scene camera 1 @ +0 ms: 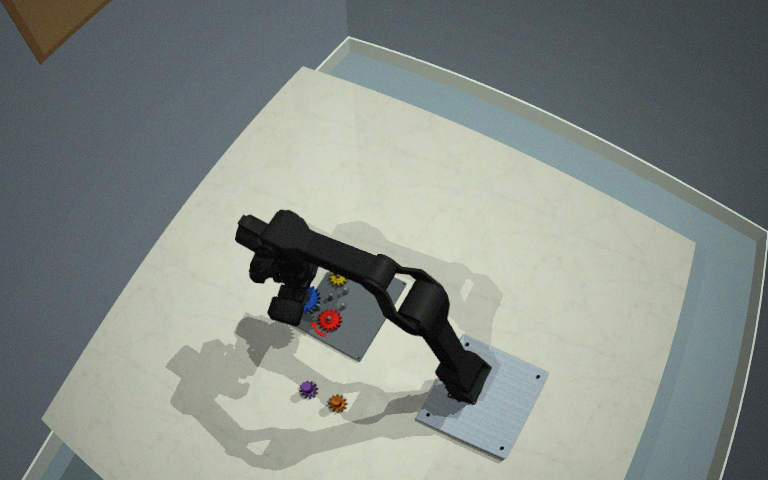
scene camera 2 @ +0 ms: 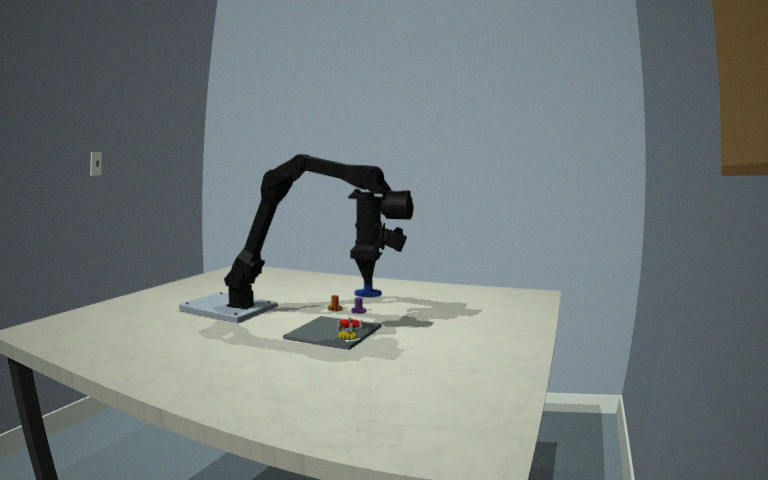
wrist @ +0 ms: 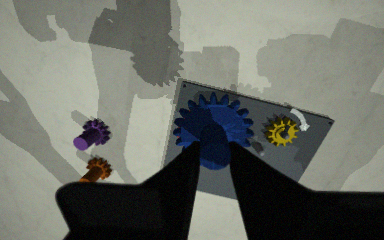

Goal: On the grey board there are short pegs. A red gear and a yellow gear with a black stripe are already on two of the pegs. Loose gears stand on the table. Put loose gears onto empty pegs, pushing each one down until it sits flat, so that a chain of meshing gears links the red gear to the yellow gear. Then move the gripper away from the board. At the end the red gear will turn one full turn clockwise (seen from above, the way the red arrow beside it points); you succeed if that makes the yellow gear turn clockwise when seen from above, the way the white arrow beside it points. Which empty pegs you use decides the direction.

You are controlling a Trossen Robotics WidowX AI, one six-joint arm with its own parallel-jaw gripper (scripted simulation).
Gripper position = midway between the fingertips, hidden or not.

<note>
My gripper (scene camera 1: 303, 293) holds a blue gear (wrist: 214, 123). Further things: a grey board (scene camera 1: 362, 314).
My gripper also shows in scene camera 2 (scene camera 2: 368, 283) and in the wrist view (wrist: 214, 147). The grey board also shows in scene camera 2 (scene camera 2: 323, 330).
</note>
